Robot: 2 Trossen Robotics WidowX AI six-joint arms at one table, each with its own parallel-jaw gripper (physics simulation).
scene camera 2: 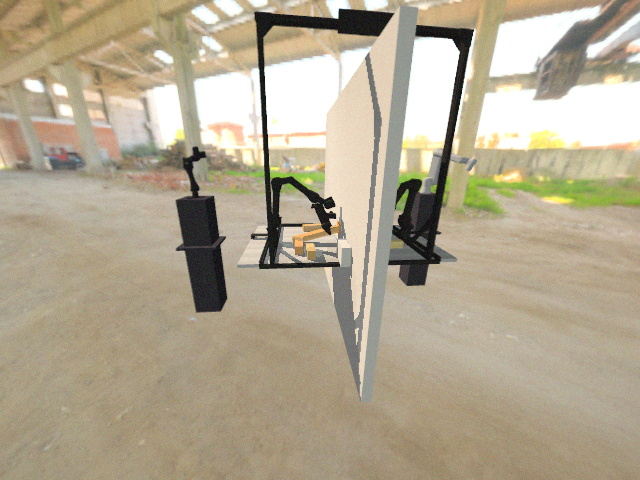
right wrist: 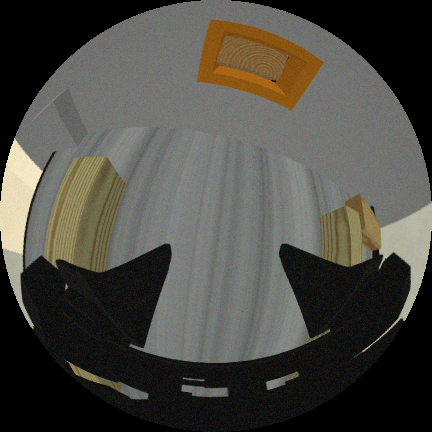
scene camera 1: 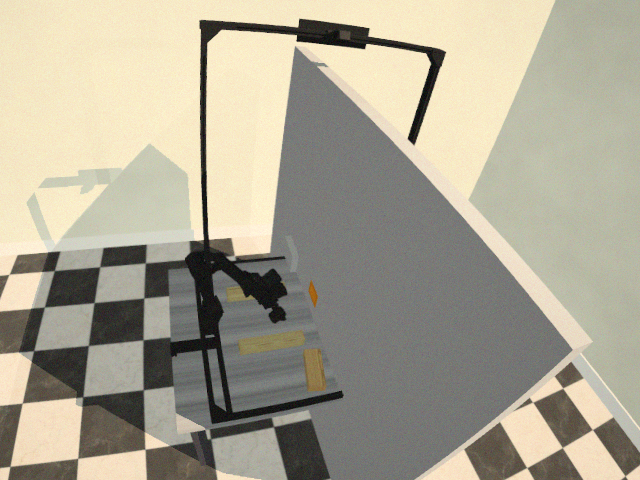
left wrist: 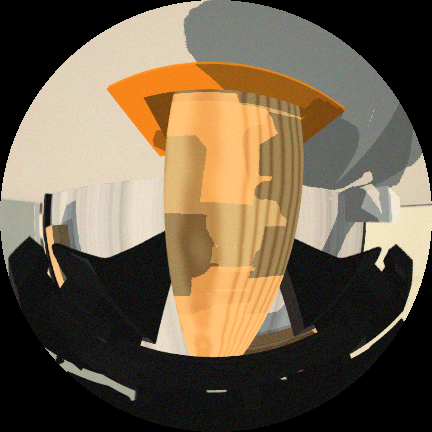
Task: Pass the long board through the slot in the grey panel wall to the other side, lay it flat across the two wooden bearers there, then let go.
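Places are measured from the left arm's base along level axes (x ahead, y left, z up), in metres.
Pixels of known places: left gripper, fingertip midpoint: [scene camera 2: 329,233] [left wrist: 224,232]; right gripper, fingertip midpoint: [right wrist: 227,250]; right arm's base, origin of the base link: [scene camera 2: 404,236] [scene camera 1: 208,328].
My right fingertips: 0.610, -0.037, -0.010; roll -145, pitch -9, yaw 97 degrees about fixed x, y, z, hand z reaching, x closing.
Ahead of a thing's pixels: the offset from my right fingertips to its top centre, as dx, dy, dz. "spot": to the spot under its first point.
The long board [scene camera 2: 312,235] [left wrist: 230,165] runs from my left gripper [scene camera 2: 328,230] [left wrist: 224,232], which is shut on it, into the orange-framed slot {spot: -0.134, -0.027, +0.069} [scene camera 1: 312,293] [left wrist: 145,82] [right wrist: 208,55]. In the right wrist view the board's end {spot: -0.144, -0.011, +0.094} [right wrist: 252,57] shows recessed inside the slot opening, nearer its left side. The slot is in the grey panel wall [scene camera 1: 387,258] [right wrist: 150,75]. On the other side, two wooden bearers {+0.075, +0.144, +0.035} [scene camera 1: 271,342] {+0.085, -0.120, +0.035} [scene camera 1: 237,293] [right wrist: 90,210] [right wrist: 340,240] lie apart on the table. My right gripper [scene camera 1: 277,315] [right wrist: 227,250] is open and empty above the table between them, below the slot.
A wooden block {-0.054, +0.291, +0.029} [scene camera 1: 314,369] [right wrist: 367,225] lies beside the nearer bearer, close to the wall. On the left arm's side, wooden blocks {-0.440, -0.123, +0.041} [scene camera 2: 298,248] {-0.374, -0.221, +0.041} [scene camera 2: 310,252] lie near the board. A black frame [scene camera 1: 204,155] [scene camera 2: 264,129] stands around the table.
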